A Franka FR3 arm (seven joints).
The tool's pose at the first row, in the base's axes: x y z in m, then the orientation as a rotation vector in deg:
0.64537 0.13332 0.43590 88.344 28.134 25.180
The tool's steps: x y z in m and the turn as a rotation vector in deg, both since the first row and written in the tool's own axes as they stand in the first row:
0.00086 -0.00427 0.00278 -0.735 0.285 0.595
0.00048 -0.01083 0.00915 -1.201 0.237 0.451
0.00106 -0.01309 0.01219 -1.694 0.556 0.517
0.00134 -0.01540 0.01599 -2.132 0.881 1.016
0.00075 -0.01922 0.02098 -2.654 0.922 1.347
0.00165 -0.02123 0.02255 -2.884 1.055 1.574
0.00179 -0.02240 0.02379 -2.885 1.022 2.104
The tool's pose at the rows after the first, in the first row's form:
0.64747 0.13154 0.43153 87.773 27.697 25.999
0.65047 0.12612 0.42479 87.288 27.635 25.936
0.65256 0.12394 0.42243 86.783 27.690 26.327
0.65483 0.12097 0.42000 86.459 27.441 27.045
0.65698 0.11655 0.41605 86.047 27.074 27.423
0.65853 0.11577 0.41397 85.871 26.940 27.743
0.65929 0.11483 0.41276 86.030 26.515 28.123

